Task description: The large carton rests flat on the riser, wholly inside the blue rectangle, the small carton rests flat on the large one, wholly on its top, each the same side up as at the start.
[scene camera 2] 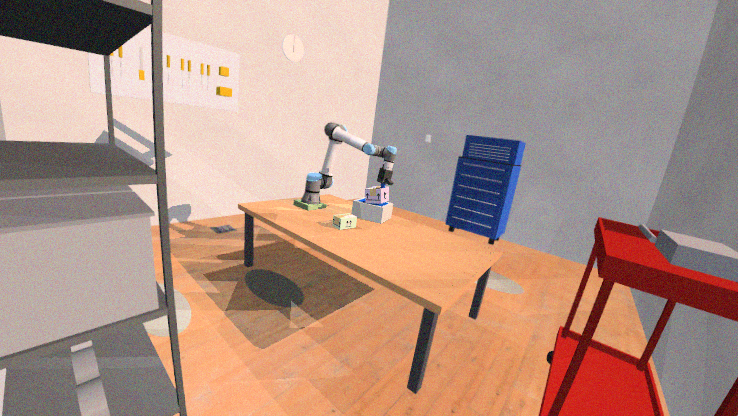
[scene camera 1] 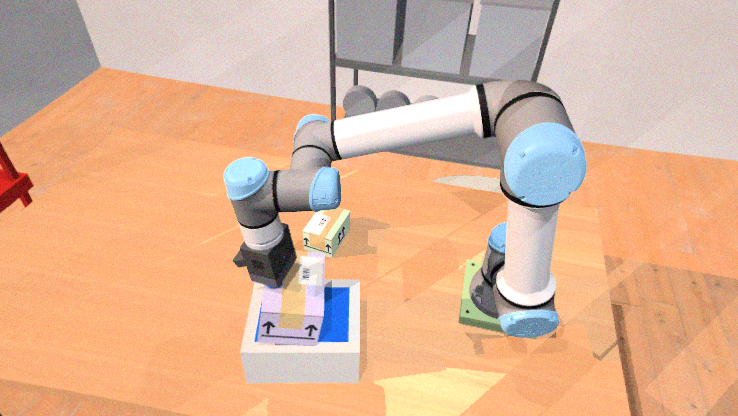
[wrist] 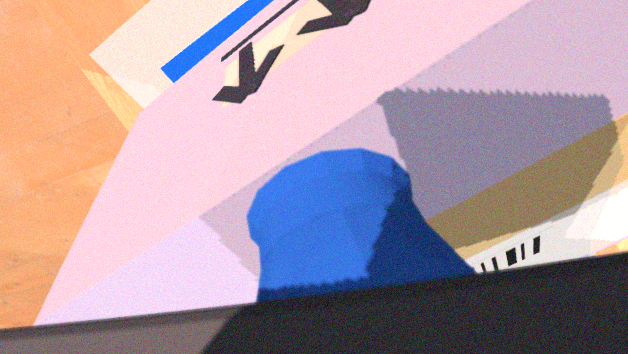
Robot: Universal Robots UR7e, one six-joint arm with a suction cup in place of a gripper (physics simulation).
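Observation:
The large lilac carton (scene camera 1: 315, 310) (scene camera 2: 376, 195) (wrist: 175, 165) is upright, arrows pointing up, over the left part of the blue rectangle (scene camera 1: 335, 315) (wrist: 215, 38) on the white riser (scene camera 1: 299, 366) (scene camera 2: 369, 210) (wrist: 130, 55). It looks nearly level; whether its underside touches the riser, and whether its far and left edges lie inside the rectangle, I cannot tell. My gripper, a blue suction cup (scene camera 1: 273, 285) (scene camera 2: 382, 185) (wrist: 325, 215), is against the carton's top near its left edge and holds it. The small green carton (scene camera 1: 325, 232) (scene camera 2: 343, 222) stands upright on the table behind the riser.
The arm's green base plate (scene camera 1: 467, 315) (scene camera 2: 310, 205) is bolted to the wooden table (scene camera 1: 129, 232) (scene camera 2: 413, 253), right of the riser in scene camera 1. A grey shelf rack (scene camera 1: 332, 67) (scene camera 2: 161, 155), a red cart (scene camera 2: 666, 279) and a blue drawer cabinet (scene camera 2: 480, 198) stand around the table.

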